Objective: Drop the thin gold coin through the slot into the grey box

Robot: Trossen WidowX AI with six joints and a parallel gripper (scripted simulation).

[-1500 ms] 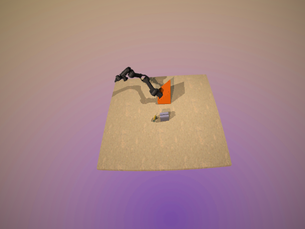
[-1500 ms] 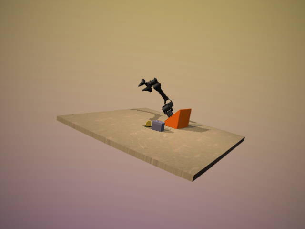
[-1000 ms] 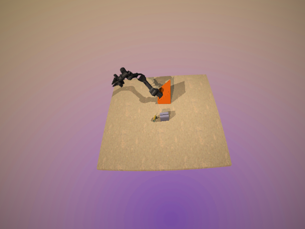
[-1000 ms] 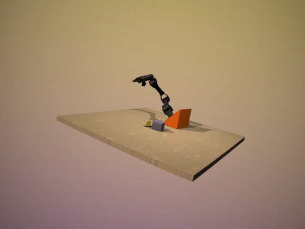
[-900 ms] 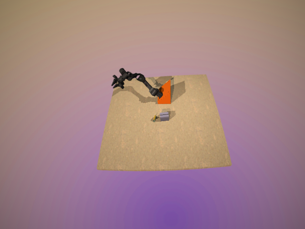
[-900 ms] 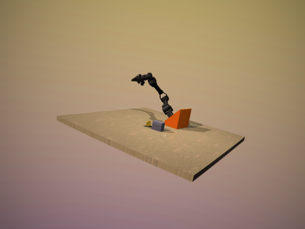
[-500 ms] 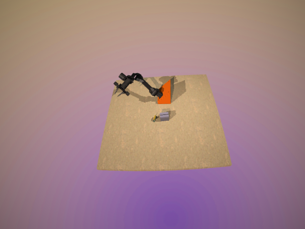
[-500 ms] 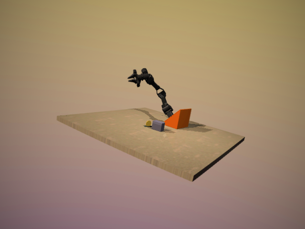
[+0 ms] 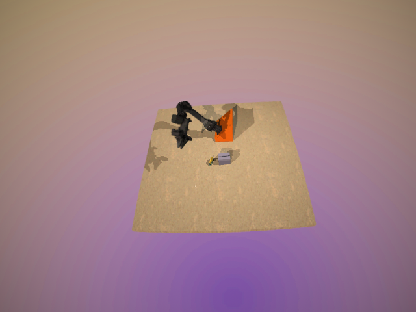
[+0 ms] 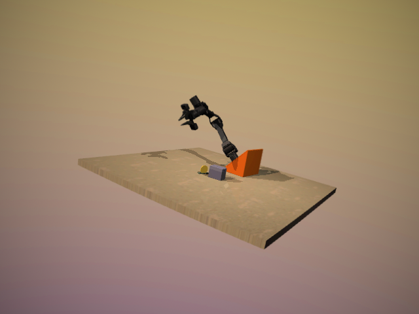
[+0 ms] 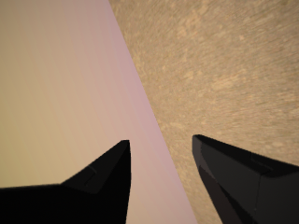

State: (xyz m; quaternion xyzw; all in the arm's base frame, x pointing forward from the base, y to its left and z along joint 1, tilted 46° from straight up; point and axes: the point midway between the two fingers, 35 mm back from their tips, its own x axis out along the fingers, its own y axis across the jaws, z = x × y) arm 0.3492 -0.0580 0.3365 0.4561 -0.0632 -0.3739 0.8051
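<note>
My gripper tip is 7 cm past the gold coin, 20 cm to the right of it and 27 cm above it.
</note>
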